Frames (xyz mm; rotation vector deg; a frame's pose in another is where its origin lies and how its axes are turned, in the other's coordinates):
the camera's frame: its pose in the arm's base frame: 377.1 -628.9 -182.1 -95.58 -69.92 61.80
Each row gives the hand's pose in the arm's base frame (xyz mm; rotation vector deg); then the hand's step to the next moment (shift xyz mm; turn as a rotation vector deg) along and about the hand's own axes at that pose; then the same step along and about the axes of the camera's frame.
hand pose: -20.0 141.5 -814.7 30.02 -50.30 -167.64
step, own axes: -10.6 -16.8 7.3 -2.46 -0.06 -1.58
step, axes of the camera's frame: 20.3 -1.7 -5.8 0.16 1.42 -2.55
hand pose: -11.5 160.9 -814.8 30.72 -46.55 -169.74
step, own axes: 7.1 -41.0 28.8 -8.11 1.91 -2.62
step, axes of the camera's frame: 44.8 -15.5 17.8 -0.76 1.61 -8.55
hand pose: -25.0 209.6 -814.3 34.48 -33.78 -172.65
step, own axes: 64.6 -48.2 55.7 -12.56 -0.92 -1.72
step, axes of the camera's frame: 42.7 -42.3 77.3 2.91 0.76 -12.35
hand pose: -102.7 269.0 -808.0 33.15 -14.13 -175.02
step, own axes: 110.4 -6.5 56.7 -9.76 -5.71 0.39
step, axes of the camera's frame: -14.7 -49.2 113.2 7.04 -1.49 -8.73
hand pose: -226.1 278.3 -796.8 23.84 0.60 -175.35
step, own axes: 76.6 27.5 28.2 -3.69 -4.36 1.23
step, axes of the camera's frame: -46.0 -22.8 69.2 4.52 -2.15 -3.02
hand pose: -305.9 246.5 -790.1 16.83 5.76 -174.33
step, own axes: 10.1 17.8 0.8 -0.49 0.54 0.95
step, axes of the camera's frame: -19.0 3.7 6.6 -0.67 -0.69 -0.72
